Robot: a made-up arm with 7 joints.
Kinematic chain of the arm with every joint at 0, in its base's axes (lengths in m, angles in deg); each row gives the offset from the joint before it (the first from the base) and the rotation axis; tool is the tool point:
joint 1: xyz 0 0 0.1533 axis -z
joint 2: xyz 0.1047 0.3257 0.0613 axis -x
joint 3: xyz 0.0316 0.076 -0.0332 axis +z
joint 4: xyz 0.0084 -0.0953 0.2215 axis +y
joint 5: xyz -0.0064 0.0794 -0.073 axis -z
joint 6: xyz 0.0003 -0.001 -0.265 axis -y
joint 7: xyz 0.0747 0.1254 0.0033 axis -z
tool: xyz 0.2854 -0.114 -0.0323
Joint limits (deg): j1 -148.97..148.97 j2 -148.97..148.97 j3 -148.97..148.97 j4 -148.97..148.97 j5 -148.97..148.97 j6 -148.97..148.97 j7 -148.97..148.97
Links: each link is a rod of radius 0.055 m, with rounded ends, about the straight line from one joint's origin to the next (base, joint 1, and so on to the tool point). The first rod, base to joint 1, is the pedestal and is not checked.
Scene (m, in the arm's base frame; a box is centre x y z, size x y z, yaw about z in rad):
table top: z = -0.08
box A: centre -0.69 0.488 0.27 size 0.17 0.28 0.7 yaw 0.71
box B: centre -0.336 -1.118 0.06 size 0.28 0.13 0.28 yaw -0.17
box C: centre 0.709 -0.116 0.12 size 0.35 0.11 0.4 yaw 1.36
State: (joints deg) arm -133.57 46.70 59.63 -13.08 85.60 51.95 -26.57
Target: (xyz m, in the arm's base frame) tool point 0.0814 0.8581 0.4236
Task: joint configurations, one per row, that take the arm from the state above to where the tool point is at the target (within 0.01 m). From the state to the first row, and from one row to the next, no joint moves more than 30 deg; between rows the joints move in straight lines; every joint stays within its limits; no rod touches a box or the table.
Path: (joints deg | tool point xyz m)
1: -106.46 46.74 61.84 1.95 98.27 34.31 -17.03 | -0.4407 0.3643 0.2791
2: -79.36 46.77 64.06 16.97 110.95 16.67 -7.48 | -0.0690 0.4254 0.3578
3: -52.25 46.81 66.27 32.00 123.62 -0.97 2.06 | 0.1295 0.2495 0.4781
4: -25.15 46.85 68.49 47.03 136.30 -18.61 11.60 | 0.0985 0.0946 0.5969
5: 1.96 46.88 70.70 62.05 148.97 -36.25 21.14 | 0.0034 0.0990 0.6766
6: -16.72 43.71 66.56 43.53 126.17 -16.73 5.80 | 0.1899 0.0491 0.5288
7: -35.40 40.54 62.41 25.01 103.38 2.79 -9.55 | 0.3001 0.2814 0.2975
8: -54.07 37.36 58.26 6.49 80.58 22.30 -24.90 | 0.0462 0.6183 0.1493
9: -72.75 34.19 54.12 -12.03 57.78 41.82 -40.24 | -0.4757 0.6359 0.1753
10: -56.94 29.70 49.23 -32.66 68.02 30.85 -45.39 | -0.2267 0.8174 0.2931
11: -41.12 25.21 44.35 -53.28 78.26 19.88 -50.54 | 0.0815 0.8581 0.4236

